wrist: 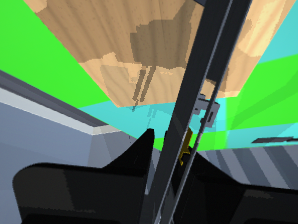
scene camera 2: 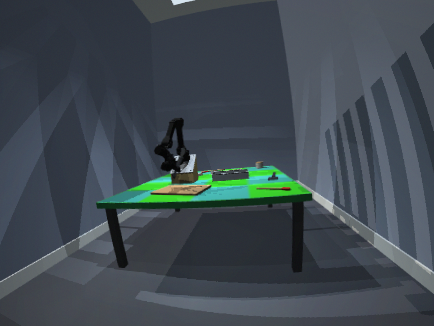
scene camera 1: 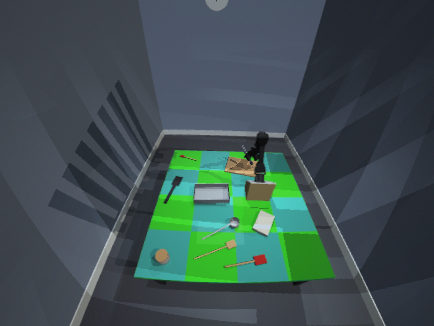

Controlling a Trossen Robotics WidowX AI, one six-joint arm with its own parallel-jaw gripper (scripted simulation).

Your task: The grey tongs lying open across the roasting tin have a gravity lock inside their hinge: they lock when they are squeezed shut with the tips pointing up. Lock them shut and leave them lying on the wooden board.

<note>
In view: my gripper [wrist: 158, 135], a wooden board [wrist: 136, 60] and a roasting tin [scene camera 1: 204, 193].
</note>
